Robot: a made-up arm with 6 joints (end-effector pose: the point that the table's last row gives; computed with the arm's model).
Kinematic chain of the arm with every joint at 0, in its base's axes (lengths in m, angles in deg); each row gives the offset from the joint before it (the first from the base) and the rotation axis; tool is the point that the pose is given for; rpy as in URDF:
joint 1: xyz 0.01 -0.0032 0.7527 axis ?
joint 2: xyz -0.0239 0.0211 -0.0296 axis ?
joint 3: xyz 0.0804 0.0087 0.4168 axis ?
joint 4: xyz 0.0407 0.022 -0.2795 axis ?
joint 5: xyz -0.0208 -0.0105 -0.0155 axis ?
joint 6: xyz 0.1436 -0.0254 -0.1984 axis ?
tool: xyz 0.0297 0.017 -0.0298 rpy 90 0 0
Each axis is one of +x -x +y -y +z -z.
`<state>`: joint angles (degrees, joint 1 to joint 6).
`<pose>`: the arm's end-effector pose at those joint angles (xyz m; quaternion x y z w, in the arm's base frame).
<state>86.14 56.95 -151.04 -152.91 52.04 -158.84</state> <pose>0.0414 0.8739 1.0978 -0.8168 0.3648 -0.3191 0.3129</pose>
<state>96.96 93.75 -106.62 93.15 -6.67 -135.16</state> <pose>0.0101 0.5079 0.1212 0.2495 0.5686 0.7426 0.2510</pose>
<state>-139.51 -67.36 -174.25 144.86 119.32 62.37</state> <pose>0.7899 0.3059 0.8892 0.5215 -0.3718 -0.0863 0.7631</pose>
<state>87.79 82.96 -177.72 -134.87 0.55 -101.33</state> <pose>-0.0827 0.9250 0.7166 -0.9558 0.0086 0.2896 0.0496</pose>
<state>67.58 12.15 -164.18 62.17 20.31 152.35</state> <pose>0.1603 0.3772 1.5976 -0.5615 -0.3461 0.7160 0.2285</pose>
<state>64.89 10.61 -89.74 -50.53 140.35 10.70</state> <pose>0.3302 0.2160 0.9446 0.1124 0.2431 0.0767 0.9604</pose>
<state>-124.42 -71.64 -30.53 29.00 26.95 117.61</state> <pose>-0.0874 -0.1243 1.0604 0.2098 0.8521 -0.0010 0.4794</pose>
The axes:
joint 1: +z
joint 2: +y
joint 3: +y
joint 4: -z
joint 5: +y
joint 6: -z

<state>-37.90 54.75 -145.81 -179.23 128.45 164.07</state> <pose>0.5531 -0.2885 1.2179 -0.5381 -0.5516 0.6338 0.0671</pose>
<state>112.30 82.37 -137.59 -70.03 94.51 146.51</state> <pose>-0.0734 0.7634 0.4801 0.6506 -0.4854 0.3670 0.4543</pose>
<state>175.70 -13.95 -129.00 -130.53 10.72 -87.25</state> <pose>-0.2744 -0.0850 1.5829 -0.4484 -0.6372 0.6229 0.0705</pose>
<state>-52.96 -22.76 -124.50 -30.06 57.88 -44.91</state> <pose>0.1440 -0.2095 1.5581 0.0018 -0.2544 0.1067 0.9612</pose>
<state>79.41 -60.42 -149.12 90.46 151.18 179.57</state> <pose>-0.3437 -0.3557 1.1345 0.8534 0.1407 -0.1633 0.4746</pose>
